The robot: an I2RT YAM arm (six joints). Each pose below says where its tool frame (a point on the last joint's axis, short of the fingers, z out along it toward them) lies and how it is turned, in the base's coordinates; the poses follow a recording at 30 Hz.
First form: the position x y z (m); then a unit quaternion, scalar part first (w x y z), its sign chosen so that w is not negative.
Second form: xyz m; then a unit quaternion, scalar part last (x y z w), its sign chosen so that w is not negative. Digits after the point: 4 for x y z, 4 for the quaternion.
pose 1, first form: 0.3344 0.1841 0.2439 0.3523 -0.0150 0.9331 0.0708
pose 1, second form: 0.3344 0.1841 0.2439 -0.0150 0.9331 0.0708 0.3523
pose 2, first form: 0.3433 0.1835 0.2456 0.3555 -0.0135 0.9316 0.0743
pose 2, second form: 0.3433 0.1835 0.2456 -0.0135 0.9316 0.0743 0.3555
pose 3, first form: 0.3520 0.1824 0.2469 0.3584 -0.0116 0.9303 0.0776
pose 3, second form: 0.3520 0.1824 0.2469 -0.0116 0.9303 0.0776 0.3584
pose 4, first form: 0.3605 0.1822 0.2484 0.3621 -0.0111 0.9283 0.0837
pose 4, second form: 0.3605 0.1822 0.2484 -0.0111 0.9283 0.0837 0.3621
